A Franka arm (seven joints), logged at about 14 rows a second.
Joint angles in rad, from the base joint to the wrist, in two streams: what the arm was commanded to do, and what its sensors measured. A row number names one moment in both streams.
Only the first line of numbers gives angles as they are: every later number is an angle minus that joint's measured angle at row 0.
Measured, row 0: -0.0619, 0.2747, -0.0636, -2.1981, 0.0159, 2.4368, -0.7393
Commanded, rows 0 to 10: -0.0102, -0.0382, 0.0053, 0.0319, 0.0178, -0.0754, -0.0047; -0.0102, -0.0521, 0.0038, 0.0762, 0.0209, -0.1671, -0.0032; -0.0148, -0.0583, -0.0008, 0.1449, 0.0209, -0.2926, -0.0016; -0.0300, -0.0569, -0.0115, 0.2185, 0.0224, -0.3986, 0.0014; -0.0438, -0.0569, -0.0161, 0.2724, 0.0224, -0.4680, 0.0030; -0.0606, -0.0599, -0.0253, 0.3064, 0.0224, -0.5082, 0.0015; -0.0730, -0.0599, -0.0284, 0.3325, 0.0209, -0.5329, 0.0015; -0.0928, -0.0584, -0.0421, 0.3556, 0.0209, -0.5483, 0.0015; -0.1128, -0.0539, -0.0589, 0.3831, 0.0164, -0.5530, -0.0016; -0.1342, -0.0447, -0.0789, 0.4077, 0.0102, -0.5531, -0.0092; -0.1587, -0.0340, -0.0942, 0.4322, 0.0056, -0.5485, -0.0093
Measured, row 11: -0.1163, -0.0663, -0.0749, 0.3675, 0.0043, -0.5262, 0.0037
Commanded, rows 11 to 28: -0.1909, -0.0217, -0.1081, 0.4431, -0.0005, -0.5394, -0.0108; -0.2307, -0.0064, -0.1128, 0.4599, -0.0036, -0.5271, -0.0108; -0.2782, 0.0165, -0.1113, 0.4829, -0.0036, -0.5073, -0.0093; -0.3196, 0.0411, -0.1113, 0.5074, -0.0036, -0.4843, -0.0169; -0.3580, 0.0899, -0.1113, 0.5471, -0.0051, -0.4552, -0.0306; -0.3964, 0.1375, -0.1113, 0.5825, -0.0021, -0.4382, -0.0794; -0.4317, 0.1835, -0.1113, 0.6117, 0.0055, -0.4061, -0.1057; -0.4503, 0.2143, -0.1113, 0.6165, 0.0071, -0.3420, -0.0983; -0.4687, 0.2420, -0.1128, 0.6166, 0.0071, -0.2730, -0.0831; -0.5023, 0.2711, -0.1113, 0.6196, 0.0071, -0.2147, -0.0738; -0.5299, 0.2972, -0.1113, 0.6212, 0.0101, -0.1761, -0.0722; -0.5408, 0.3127, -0.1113, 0.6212, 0.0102, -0.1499, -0.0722; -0.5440, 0.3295, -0.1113, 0.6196, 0.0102, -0.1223, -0.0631; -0.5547, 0.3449, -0.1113, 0.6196, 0.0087, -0.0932, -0.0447; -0.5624, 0.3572, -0.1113, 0.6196, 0.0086, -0.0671, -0.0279; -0.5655, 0.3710, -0.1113, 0.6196, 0.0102, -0.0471, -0.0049; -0.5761, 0.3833, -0.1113, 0.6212, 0.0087, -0.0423, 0.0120; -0.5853, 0.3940, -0.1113, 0.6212, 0.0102, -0.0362, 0.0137
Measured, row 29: -0.5587, 0.3621, -0.1215, 0.5876, 0.0018, -0.0484, -0.0077
